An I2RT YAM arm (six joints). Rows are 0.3 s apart.
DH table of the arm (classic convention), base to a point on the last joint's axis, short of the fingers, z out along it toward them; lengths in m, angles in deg. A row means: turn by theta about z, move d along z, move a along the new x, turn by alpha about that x. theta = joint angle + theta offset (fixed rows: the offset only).
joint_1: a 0.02  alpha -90  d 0.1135  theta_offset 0
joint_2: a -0.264  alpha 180  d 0  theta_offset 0
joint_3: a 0.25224  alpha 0  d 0  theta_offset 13.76
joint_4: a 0.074  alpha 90  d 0  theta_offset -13.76
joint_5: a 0  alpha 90  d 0  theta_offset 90
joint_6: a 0  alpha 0  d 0.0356  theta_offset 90
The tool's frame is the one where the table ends.
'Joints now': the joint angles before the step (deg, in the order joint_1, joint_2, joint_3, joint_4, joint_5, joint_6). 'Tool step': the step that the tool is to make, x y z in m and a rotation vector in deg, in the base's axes. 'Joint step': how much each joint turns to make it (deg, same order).
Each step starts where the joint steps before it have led.
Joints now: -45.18 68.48 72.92 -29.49 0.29 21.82
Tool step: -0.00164 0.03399 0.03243 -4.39 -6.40 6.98
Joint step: 5.19 -4.47 2.13 1.08 -2.07 0.37
